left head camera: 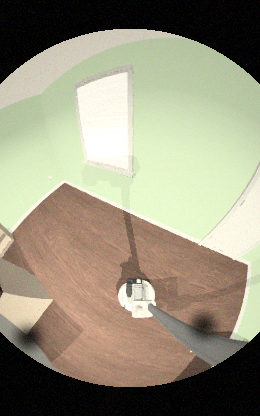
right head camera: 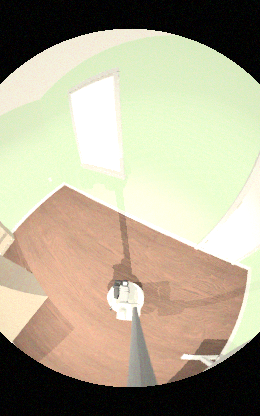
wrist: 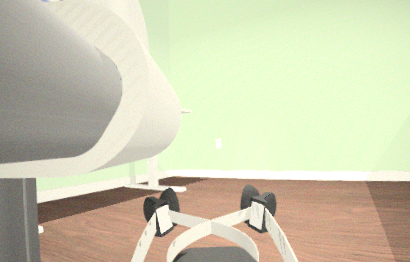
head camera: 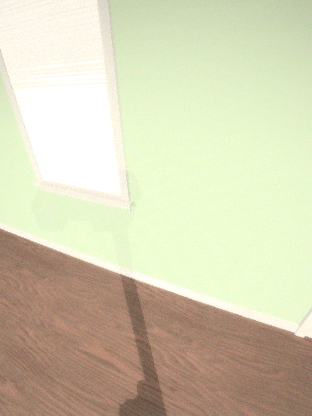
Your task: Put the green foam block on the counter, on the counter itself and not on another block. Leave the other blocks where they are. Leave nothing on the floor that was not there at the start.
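Note:
On the wrist camera you'd see the gripper (wrist: 209, 201). The head camera gives you a window (head camera: 67, 106), the left head camera has that window (left head camera: 104, 101) as well, and the right head camera shows the window (right head camera: 94, 103) too.

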